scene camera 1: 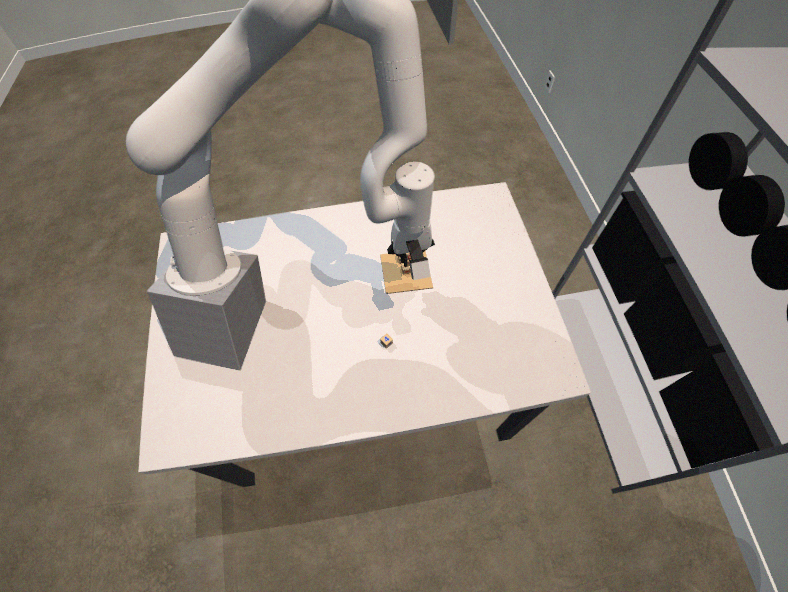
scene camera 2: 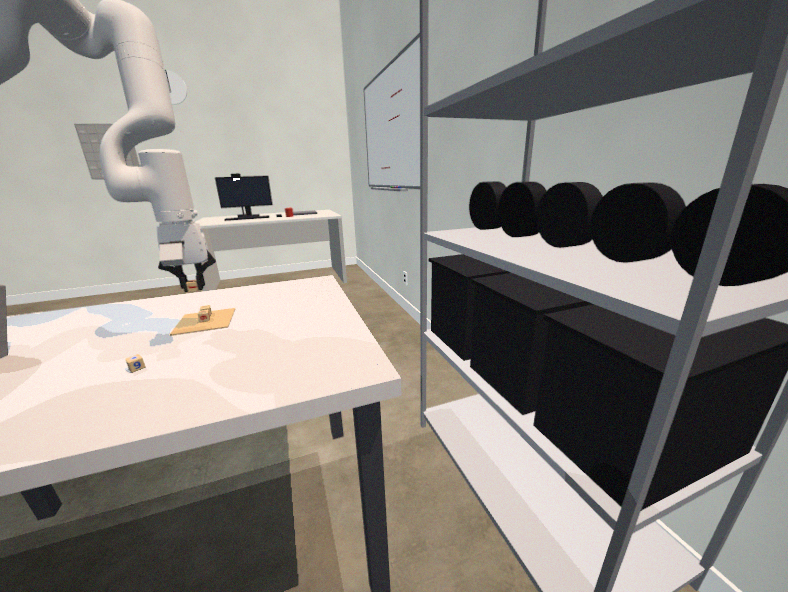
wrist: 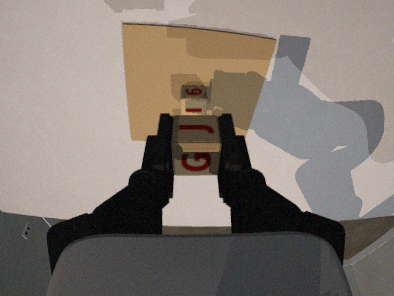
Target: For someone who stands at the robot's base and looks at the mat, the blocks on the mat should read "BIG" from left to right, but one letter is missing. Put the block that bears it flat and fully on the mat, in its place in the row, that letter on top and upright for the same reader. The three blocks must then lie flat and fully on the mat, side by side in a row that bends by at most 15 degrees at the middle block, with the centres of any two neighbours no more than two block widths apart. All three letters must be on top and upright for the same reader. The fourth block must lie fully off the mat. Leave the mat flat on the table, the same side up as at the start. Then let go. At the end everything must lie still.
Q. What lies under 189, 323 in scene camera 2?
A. A tan mat.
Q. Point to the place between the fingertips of the gripper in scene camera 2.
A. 194, 289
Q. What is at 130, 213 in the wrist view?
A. The gripper.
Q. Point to a tan mat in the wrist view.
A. At 159, 59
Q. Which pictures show the tan mat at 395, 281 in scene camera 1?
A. Scene camera 1, scene camera 2 and the wrist view: all of them.
